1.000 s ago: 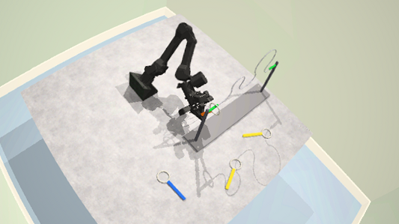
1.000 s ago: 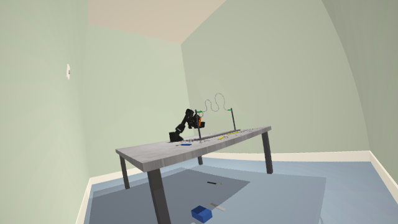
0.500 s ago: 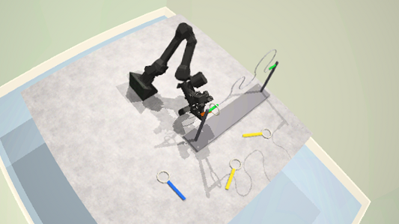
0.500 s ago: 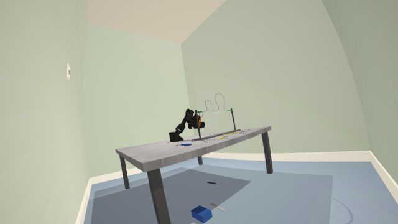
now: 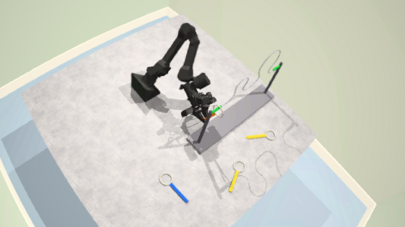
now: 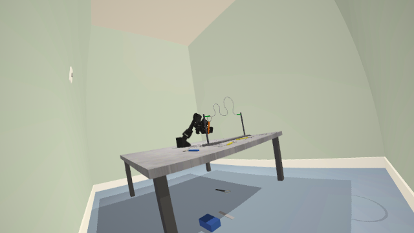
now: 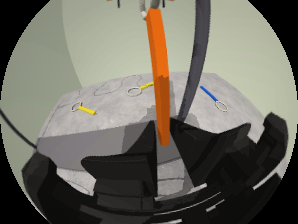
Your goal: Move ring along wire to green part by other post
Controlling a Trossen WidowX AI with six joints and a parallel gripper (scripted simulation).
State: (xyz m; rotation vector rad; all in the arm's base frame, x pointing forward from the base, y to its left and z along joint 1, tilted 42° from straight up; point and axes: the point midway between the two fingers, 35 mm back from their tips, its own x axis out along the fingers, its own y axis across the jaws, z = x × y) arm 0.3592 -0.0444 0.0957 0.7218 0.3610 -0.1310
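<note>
The orange-handled ring is 90 mm above my gripper tip and 20 mm ahead of it. The rest, counted from my gripper tip: blue-handled ring 330 mm to the right, 110 mm below, 80 mm ahead; blue box 590 mm below, 410 mm to the right, 260 mm ahead.
</note>
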